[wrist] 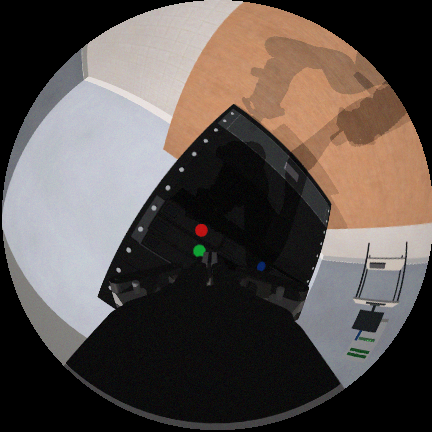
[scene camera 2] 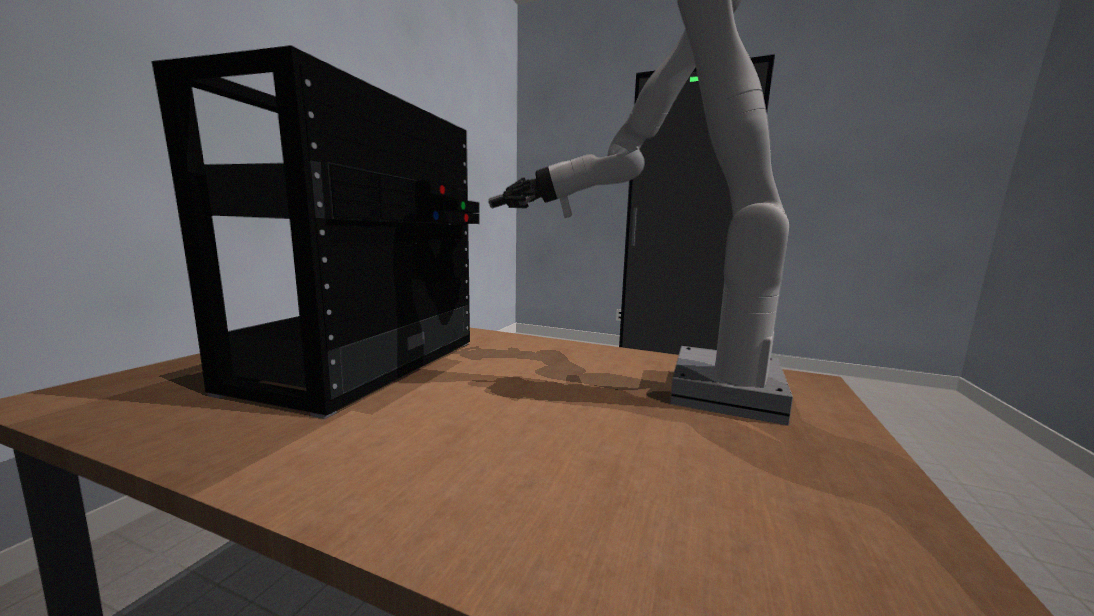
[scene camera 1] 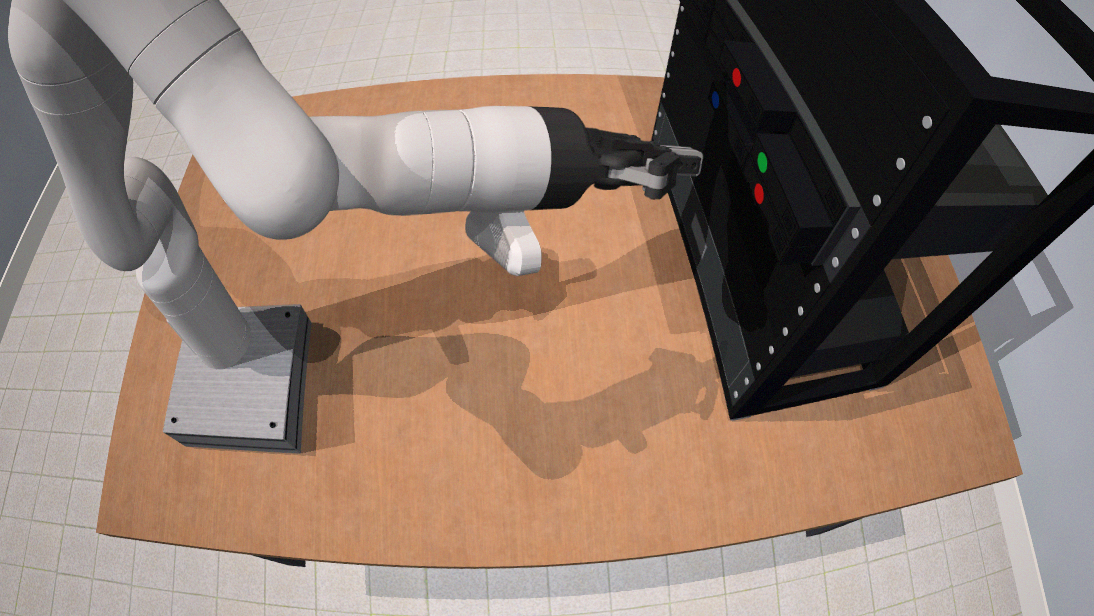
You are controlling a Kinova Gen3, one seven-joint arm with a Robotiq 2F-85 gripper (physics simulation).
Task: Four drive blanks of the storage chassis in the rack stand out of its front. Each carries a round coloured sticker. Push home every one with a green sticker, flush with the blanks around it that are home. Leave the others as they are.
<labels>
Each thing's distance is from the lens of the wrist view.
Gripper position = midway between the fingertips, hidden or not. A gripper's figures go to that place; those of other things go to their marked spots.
my gripper (wrist: 209,260): 17 cm
black rack (wrist: 236,179): 33 cm
</labels>
